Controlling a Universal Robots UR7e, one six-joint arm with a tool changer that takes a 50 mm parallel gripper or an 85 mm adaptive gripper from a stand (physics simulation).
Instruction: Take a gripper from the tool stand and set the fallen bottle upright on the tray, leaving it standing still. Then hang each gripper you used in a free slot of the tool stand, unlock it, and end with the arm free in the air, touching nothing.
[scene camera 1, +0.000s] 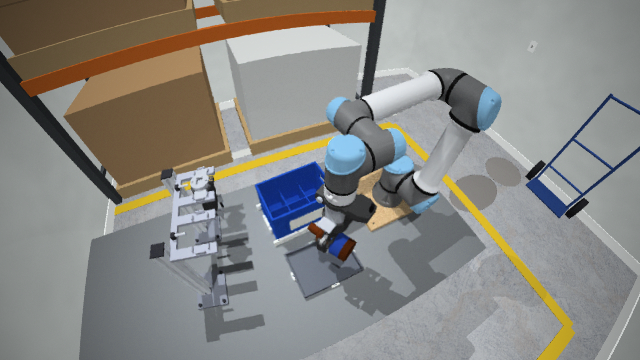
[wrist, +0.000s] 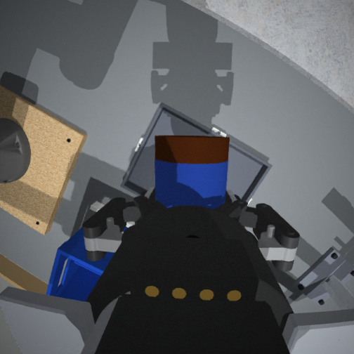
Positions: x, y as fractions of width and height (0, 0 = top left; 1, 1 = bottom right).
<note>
I see an adaptive gripper (wrist: 0.53, 0.71) and a tool stand (scene camera 1: 0.33, 0.80).
</note>
